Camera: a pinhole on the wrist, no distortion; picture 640 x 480 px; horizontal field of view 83.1 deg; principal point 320.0 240.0 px. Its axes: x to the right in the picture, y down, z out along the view. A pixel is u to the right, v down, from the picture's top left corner.
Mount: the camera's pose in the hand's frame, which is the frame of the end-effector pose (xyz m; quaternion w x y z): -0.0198 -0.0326 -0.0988 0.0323 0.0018 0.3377 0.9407
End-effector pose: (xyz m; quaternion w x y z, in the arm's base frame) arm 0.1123 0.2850 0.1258 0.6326 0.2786 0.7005 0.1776
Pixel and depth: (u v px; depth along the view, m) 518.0 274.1 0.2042
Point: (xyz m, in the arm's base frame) 0.2007 0.2691 0.2704
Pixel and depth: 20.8 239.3 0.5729
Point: 0.4879 0.7733 -0.1090
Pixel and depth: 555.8 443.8 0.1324
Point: 0.1655 0.2134 0.2031
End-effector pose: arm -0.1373 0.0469 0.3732 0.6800 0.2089 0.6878 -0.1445
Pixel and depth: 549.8 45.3 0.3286
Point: 0.0513 0.2928 0.6085
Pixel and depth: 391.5 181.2 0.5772
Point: 0.3107 0.2591 0.5122
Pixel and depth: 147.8 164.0 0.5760
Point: 0.3039 0.2965 0.1241
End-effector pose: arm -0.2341 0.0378 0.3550 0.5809 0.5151 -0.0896 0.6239
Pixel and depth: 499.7 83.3 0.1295
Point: -0.3485 -0.0158 0.3281
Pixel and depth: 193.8 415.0 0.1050
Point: -0.2165 0.0396 0.3706
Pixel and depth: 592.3 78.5 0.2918
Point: -0.4770 -0.2146 0.3353
